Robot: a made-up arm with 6 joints.
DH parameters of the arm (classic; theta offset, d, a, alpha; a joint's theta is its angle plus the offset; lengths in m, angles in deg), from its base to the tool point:
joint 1: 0 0.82 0.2 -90
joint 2: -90 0 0.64 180
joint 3: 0 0 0.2 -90
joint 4: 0 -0.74 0 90
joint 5: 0 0 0 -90
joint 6: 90 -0.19 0 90
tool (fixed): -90 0 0 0
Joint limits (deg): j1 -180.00..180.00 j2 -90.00..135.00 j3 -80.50..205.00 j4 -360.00..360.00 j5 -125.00..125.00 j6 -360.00..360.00
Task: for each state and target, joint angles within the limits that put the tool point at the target. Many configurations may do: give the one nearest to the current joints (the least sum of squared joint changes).
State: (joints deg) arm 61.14 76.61 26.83 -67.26 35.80 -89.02
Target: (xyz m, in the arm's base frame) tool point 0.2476 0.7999 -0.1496
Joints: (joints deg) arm 79.26 93.44 -11.44 -70.99 31.62 -89.02
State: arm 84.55 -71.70 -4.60 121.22 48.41 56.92
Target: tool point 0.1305 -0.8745 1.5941
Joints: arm 105.88 -90.00 20.60 119.17 43.29 56.92
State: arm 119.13 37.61 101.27 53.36 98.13 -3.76
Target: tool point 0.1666 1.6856 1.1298
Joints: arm 80.13 80.12 72.15 46.79 64.20 -3.76
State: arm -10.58 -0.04 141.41 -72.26 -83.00 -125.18
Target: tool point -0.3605 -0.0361 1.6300
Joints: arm 32.88 14.30 169.16 -63.39 -103.20 -125.18
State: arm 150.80 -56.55 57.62 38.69 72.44 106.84
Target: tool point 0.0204 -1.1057 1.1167
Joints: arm 97.81 -58.14 99.46 45.99 107.78 106.84
